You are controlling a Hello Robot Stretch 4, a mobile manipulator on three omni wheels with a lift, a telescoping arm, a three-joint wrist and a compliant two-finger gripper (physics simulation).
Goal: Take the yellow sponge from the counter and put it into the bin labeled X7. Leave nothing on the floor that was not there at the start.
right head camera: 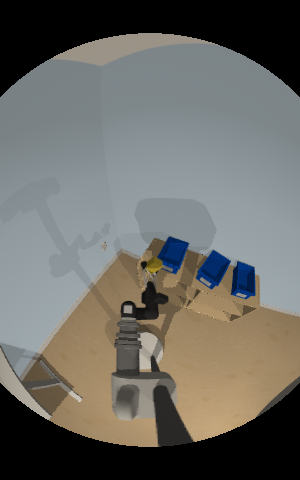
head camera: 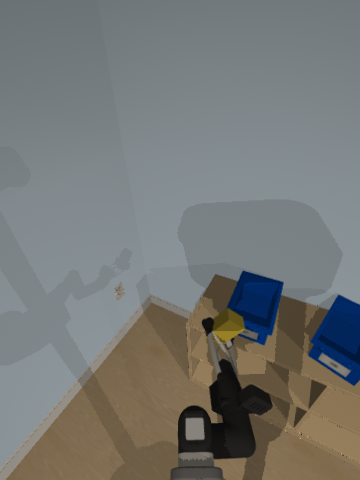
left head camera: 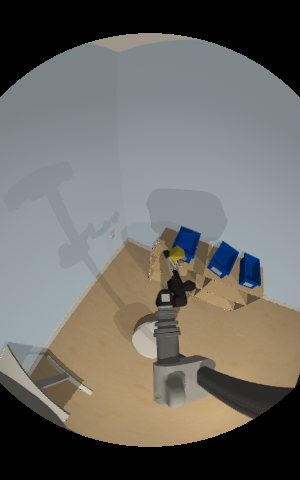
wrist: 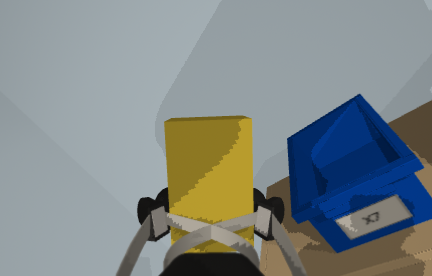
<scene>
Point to a yellow sponge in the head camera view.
228, 324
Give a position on a wooden shelf unit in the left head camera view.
225, 293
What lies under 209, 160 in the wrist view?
A yellow sponge.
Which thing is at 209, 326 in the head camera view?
My gripper.
</scene>
